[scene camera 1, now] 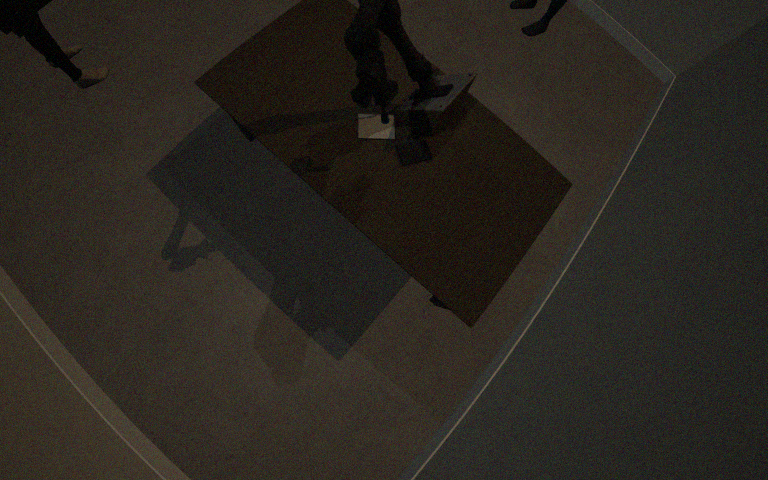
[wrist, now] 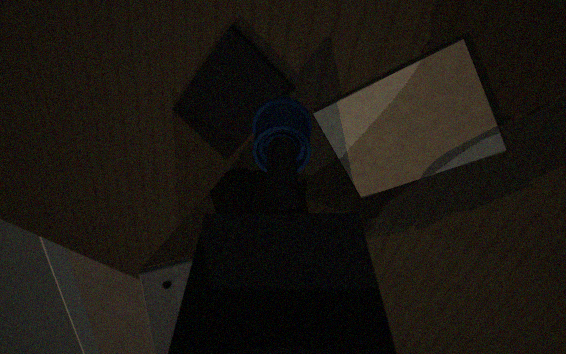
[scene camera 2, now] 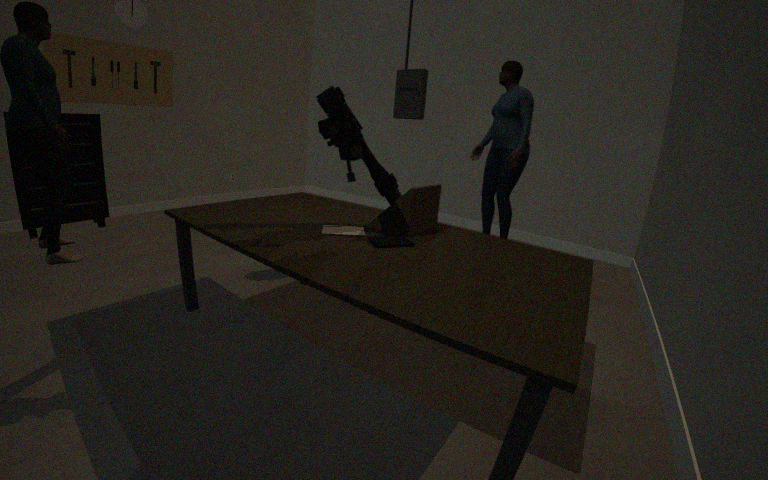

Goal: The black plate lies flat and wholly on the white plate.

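Seen in the pictures: end effector, tool point: (scene camera 1: 385,120) (wrist: 281,124) (scene camera 2: 351,181); arm's base, origin of the base link: (scene camera 1: 430,93) (scene camera 2: 400,206).
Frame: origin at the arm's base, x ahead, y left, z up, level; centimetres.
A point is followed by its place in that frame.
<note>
The black plate (scene camera 1: 414,153) {y 9.0, x 24.5, z -7.3 cm} (scene camera 2: 391,243) {y 10.4, x 27.0, z -7.2 cm} (wrist: 225,90) {y 8.7, x 25.0, z -7.2 cm} lies on the table beside the white plate, a gap apart. The white plate (scene camera 1: 370,131) {y -12.1, x 27.1, z -7.7 cm} (scene camera 2: 342,230) {y -11.4, x 24.3, z -7.7 cm} (wrist: 415,120) {y -12.3, x 24.7, z -7.7 cm} lies flat on the table, crossed by shadows. My gripper (scene camera 1: 385,119) (scene camera 2: 351,177) (wrist: 282,145) {y -4.3, x 30.8, z 12.0 cm}, a small blue suction cup, is open and holds nothing. It hangs well above the table in the scene camera 2 view. In the wrist view the cup overlaps the lower right part of the black plate, with the white plate to its right. The cup and arm hide part of the black plate there.
The arm stands on a grey base plate (scene camera 1: 447,100) {y 8.9, x 6.1, z 9.1 cm} at the edge of the brown table (scene camera 1: 464,226) {y 43.9, x 38.8, z -8.2 cm} (scene camera 2: 481,283) {y 43.9, x 39.1, z -8.3 cm}, close to the black plate. Two people (scene camera 2: 31,84) (scene camera 2: 512,118) stand beyond the table. The scene is very dark.
</note>
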